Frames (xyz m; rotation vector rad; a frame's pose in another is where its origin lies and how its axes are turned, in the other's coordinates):
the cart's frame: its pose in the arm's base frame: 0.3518 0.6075 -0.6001 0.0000 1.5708 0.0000
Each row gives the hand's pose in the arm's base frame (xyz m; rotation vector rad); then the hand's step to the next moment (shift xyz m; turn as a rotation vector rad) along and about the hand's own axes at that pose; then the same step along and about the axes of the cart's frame.
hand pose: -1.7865 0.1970 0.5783 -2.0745 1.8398 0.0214
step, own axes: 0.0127 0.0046 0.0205 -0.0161 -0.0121 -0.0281
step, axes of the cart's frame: 0.0235 -0.0068 0.0021 -0.0334 0.0085 0.0028
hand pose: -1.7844 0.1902 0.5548 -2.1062 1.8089 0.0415
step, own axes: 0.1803 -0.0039 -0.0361 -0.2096 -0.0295 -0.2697
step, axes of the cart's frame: 0.0112 -0.1814 0.0284 -0.3126 0.1245 -0.0659
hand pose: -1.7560 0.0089 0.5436 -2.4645 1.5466 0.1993
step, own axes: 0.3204 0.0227 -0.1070 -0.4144 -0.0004 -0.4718
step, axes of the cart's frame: -0.0262 -0.3160 0.1186 -0.5519 0.2378 -0.1821
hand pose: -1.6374 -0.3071 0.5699 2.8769 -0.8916 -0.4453
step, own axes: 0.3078 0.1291 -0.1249 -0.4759 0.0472 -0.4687
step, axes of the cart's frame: -0.0657 -0.2800 0.2105 -0.5726 0.2334 -0.2570
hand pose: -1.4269 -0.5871 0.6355 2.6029 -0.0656 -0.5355
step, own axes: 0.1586 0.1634 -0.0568 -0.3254 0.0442 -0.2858
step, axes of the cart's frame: -0.0647 -0.1413 0.1759 -0.3690 0.1336 -0.1884
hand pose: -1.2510 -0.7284 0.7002 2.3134 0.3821 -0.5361
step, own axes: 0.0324 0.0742 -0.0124 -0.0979 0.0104 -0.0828
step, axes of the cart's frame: -0.0359 -0.0392 0.0623 -0.1072 0.0400 -0.0587
